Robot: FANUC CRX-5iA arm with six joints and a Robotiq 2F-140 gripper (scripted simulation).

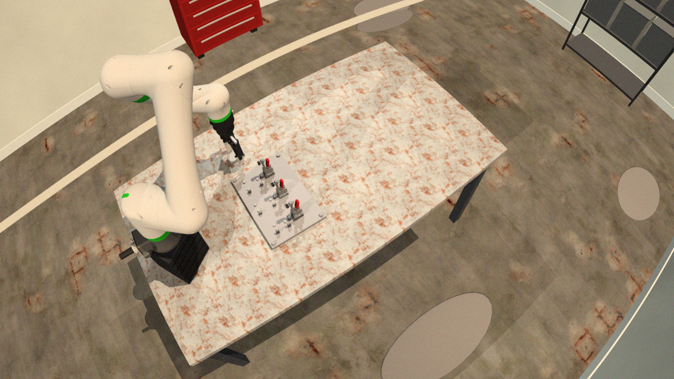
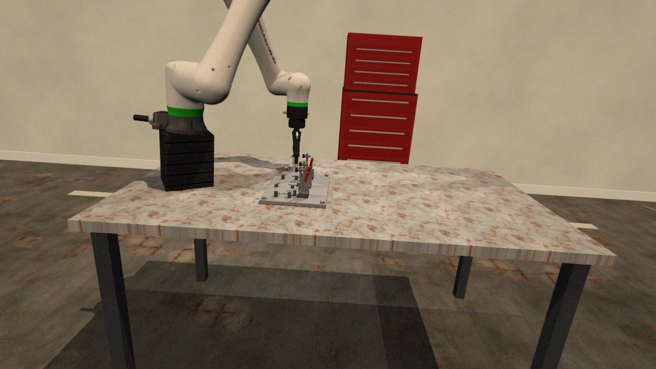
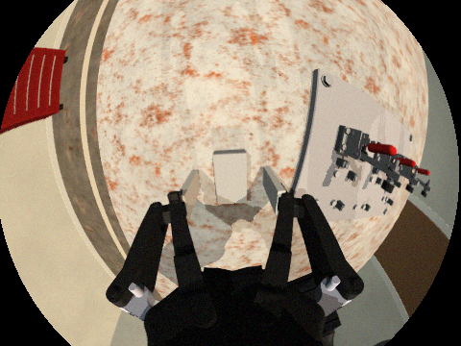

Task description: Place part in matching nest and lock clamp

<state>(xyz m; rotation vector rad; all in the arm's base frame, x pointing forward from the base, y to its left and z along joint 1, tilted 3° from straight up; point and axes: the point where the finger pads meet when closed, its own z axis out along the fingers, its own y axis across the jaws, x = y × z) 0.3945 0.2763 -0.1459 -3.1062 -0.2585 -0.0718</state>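
Now: hand 30 mm above the grey block. Round my hand: plate: 50 mm ahead, 270 mm to the right, 30 mm below.
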